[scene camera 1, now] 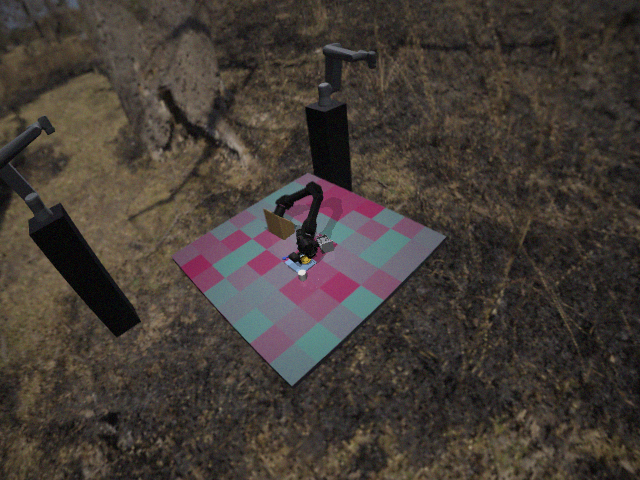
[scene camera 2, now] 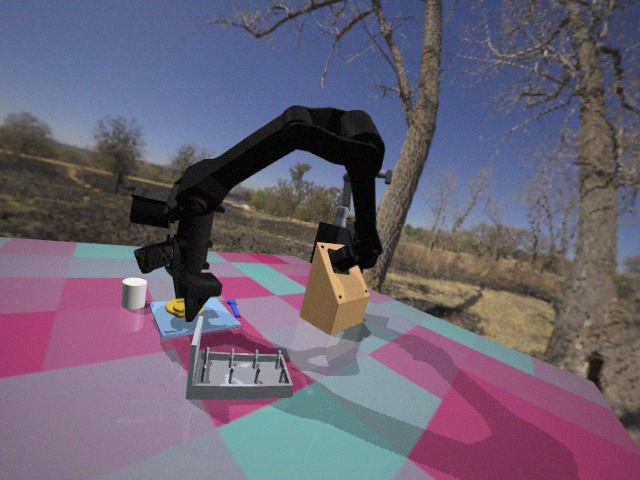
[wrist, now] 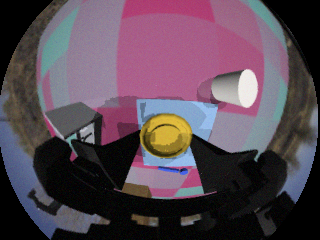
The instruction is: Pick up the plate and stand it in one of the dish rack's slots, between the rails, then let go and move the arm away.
Labels:
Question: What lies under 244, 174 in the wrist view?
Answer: My gripper.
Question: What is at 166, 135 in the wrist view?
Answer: A yellow plate.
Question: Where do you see a grey dish rack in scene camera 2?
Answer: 211, 375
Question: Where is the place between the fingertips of my gripper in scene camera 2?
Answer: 184, 312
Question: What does my gripper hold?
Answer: A yellow plate.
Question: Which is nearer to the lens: the grey dish rack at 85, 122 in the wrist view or the white cup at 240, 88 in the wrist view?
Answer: The white cup.

